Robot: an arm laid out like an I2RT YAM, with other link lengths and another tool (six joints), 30 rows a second.
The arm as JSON. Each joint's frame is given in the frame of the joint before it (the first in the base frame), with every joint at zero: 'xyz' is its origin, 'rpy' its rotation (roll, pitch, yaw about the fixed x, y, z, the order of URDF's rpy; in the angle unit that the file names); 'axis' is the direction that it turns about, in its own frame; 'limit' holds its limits. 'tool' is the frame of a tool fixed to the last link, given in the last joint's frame.
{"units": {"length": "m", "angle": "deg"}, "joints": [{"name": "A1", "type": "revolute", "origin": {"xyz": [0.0, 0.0, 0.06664], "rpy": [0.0, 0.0, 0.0]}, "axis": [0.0, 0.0, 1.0], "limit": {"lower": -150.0, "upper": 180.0}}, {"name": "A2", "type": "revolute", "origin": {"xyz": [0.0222, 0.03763, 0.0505], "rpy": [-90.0, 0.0, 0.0]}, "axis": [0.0, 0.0, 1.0], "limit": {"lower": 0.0, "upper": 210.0}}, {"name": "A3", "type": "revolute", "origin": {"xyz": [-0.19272, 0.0, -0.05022], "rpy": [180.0, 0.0, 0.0]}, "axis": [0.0, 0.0, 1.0], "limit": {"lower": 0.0, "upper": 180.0}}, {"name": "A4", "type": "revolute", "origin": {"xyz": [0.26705, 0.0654, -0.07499], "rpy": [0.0, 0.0, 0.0]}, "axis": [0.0, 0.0, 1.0], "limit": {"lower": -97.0, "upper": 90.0}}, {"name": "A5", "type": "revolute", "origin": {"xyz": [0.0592, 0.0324, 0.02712], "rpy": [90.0, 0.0, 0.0]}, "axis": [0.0, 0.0, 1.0], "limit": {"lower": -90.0, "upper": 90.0}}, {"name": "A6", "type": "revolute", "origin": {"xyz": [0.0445, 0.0, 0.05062], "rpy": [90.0, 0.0, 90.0]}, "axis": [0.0, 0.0, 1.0], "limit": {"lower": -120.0, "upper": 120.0}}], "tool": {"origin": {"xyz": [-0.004, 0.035, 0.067], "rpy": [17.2, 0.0, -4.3]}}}
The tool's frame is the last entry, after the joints.
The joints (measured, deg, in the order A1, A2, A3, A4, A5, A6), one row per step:
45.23 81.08 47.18 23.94 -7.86 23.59
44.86 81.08 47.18 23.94 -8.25 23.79
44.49 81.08 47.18 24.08 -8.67 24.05
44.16 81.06 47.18 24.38 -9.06 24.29
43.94 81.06 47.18 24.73 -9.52 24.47
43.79 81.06 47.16 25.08 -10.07 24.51
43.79 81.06 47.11 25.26 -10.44 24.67
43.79 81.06 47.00 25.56 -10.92 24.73
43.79 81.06 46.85 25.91 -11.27 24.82
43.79 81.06 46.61 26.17 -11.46 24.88
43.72 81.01 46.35 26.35 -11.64 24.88
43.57 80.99 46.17 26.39 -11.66 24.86
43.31 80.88 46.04 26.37 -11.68 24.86
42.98 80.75 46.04 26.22 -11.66 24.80
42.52 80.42 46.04 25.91 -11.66 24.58
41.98 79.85 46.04 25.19 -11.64 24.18
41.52 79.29 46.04 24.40 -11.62 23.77
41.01 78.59 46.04 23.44 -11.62 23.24
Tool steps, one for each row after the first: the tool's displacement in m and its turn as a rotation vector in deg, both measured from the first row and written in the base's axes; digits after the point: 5 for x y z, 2 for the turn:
0.00142 -0.00111 0.00010 0.17 0.21 -0.02
0.00288 -0.00205 0.00061 0.47 0.36 -0.02
0.00432 -0.00272 0.00168 0.88 0.37 0.00
0.00506 -0.00286 0.00274 1.28 0.31 0.20
0.00523 -0.00271 0.00362 1.60 0.17 0.59
0.00458 -0.00227 0.00384 1.82 0.25 0.93
0.00375 -0.00179 0.00393 2.03 0.21 1.40
0.00310 -0.00145 0.00386 2.26 0.18 1.73
0.00246 -0.00153 0.00288 2.33 0.24 1.91
0.00215 -0.00206 0.00185 2.33 0.28 2.02
0.00264 -0.00302 0.00079 2.24 0.35 1.89
0.00379 -0.00441 0.00053 2.21 0.38 1.65
0.00559 -0.00601 0.00097 2.16 0.34 1.31
0.00794 -0.00839 0.00225 2.05 0.14 0.88
0.01038 -0.01164 0.00395 1.71 -0.08 0.39
0.01225 -0.01462 0.00537 1.31 -0.24 -0.03
0.01414 -0.01807 0.00722 0.83 -0.47 -0.45

